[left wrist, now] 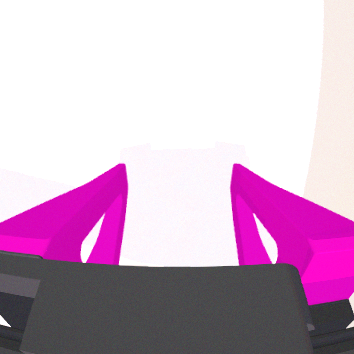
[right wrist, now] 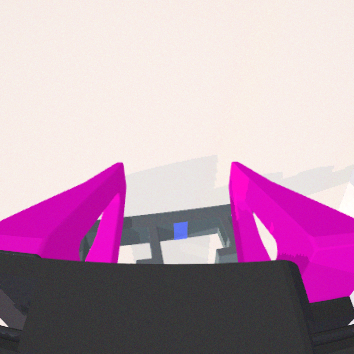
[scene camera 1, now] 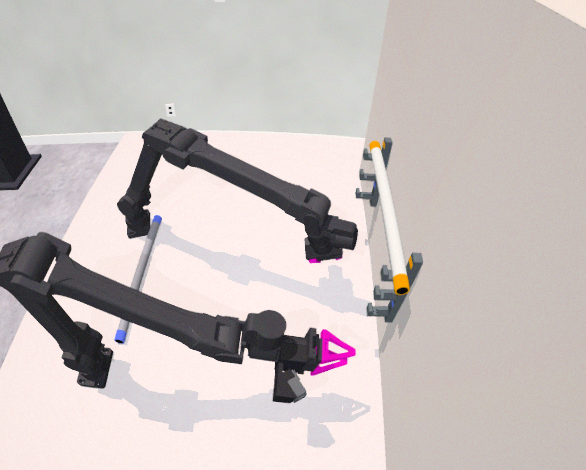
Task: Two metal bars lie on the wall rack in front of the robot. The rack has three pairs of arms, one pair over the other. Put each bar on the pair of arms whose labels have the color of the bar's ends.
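Pixels of known places: left gripper, fingertip midpoint: point(left wrist: 178, 174) point(scene camera 1: 328, 259); right gripper, fingertip midpoint: point(right wrist: 176, 173) point(scene camera 1: 351, 356); left arm's base at its link origin: point(scene camera 1: 139, 224); right arm's base at its link origin: point(scene camera 1: 96, 367).
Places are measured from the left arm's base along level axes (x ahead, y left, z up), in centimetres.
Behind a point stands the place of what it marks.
Observation:
A white bar point(scene camera 1: 389, 210) @(x 66.2, y -48.1, z 37.1 cm) with orange ends lies across the rack's top pair of arms, beside the orange labels point(scene camera 1: 411, 263) @(x 63.2, y -64.1, z 38.4 cm) point(scene camera 1: 384, 145) @(x 76.2, y -25.3, z 38.3 cm). A grey bar point(scene camera 1: 146, 255) @(x 3.2, y -17.5, z 2.5 cm) with blue ends lies on the table near the arm bases, partly hidden by the right arm. The wall rack point(scene camera 1: 418, 259) @(x 64.0, y -64.6, z 40.1 cm) point(right wrist: 175, 215) @(x 63.8, y -65.3, z 23.6 cm) has blue labels point(scene camera 1: 392, 303) @(x 63.0, y -64.2, z 23.3 cm) point(right wrist: 180, 230) @(x 63.2, y -63.8, z 23.2 cm) by its lowest arms; the middle labels are hidden. My left gripper point(scene camera 1: 325, 260) @(x 58.3, y -37.4, z 8.2 cm) point(left wrist: 178, 174) @(x 58.3, y -37.4, z 8.2 cm) is part open and empty, pointing down. My right gripper point(scene camera 1: 350, 356) @(x 48.2, y -74.4, z 25.2 cm) point(right wrist: 176, 173) @(x 48.2, y -74.4, z 25.2 cm) is part open and empty, pointing toward the wall, below the rack in the picture.
The pale table point(scene camera 1: 280, 440) @(x 31.2, y -82.9, z 0.0 cm) runs up to the wall point(scene camera 1: 490, 250) @(x 60.1, y -79.4, z 61.7 cm). The right forearm point(scene camera 1: 135, 307) @(x 10.6, y -63.1, z 42.1 cm) passes over the grey bar. The left forearm point(scene camera 1: 250, 175) @(x 37.6, y -31.0, z 39.1 cm) reaches toward the rack. A dark post point(scene camera 1: 10, 150) stands at the left edge of the scene view.

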